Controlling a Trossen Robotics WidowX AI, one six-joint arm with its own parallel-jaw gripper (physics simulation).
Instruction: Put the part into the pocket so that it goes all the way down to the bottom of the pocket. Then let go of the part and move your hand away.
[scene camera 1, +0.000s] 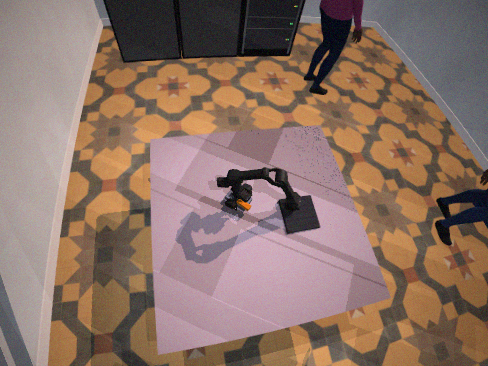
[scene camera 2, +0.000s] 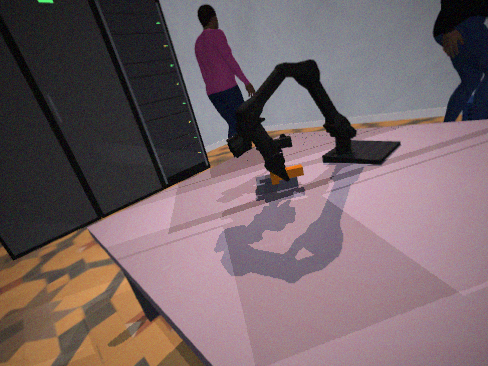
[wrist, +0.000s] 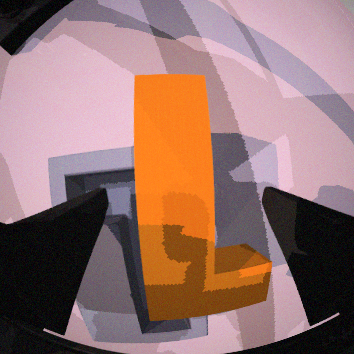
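Where they show: gripper, between the fingertips: (scene camera 1: 241, 205) (scene camera 2: 287, 177) (wrist: 186, 195); arm's base, origin of its link: (scene camera 1: 291, 206) (scene camera 2: 343, 151) (wrist: 19, 1).
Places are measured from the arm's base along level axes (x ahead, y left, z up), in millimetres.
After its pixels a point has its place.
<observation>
The orange L-shaped part (scene camera 1: 244, 205) @(z 42, x 288, y -87 mm) (scene camera 2: 296, 171) @(z 31, x 287, y -75 mm) (wrist: 172, 145) @(z 42, x 279, y -91 mm) rests on top of the grey block (scene camera 2: 274, 191) @(z -22, x 338, y -145 mm) (wrist: 90, 161) @(z 12, x 243, y -115 mm). In the wrist view its long arm crosses over the block and sticks out past the far rim, and its short foot points right. The dark pocket (wrist: 119, 200) @(z -19, x 265, y -132 mm) shows open to the left of the part; the rest of it is hidden beneath. The part sits above the rim, not down in the pocket. My gripper (scene camera 1: 235, 204) @(z 14, x 299, y -105 mm) (scene camera 2: 283, 176) @(z 14, x 299, y -105 mm) (wrist: 186, 195) @(z 14, x 299, y -105 mm) is open, low over the block, with one finger on each side of the part and apart from it.
The arm's black base plate (scene camera 1: 301, 216) @(z -5, x -31, y 81 mm) (scene camera 2: 362, 151) @(z -5, x 5, y 71 mm) stands on the pink table top (scene camera 1: 260, 295) @(z -23, x 383, y 403 mm) (scene camera 2: 350, 280) @(z -24, x 654, y 175 mm). Dark server cabinets (scene camera 1: 207, 27) (scene camera 2: 55, 100) stand beyond the table. A person in a magenta top (scene camera 1: 340, 30) (scene camera 2: 217, 60) stands on the floor beyond.
</observation>
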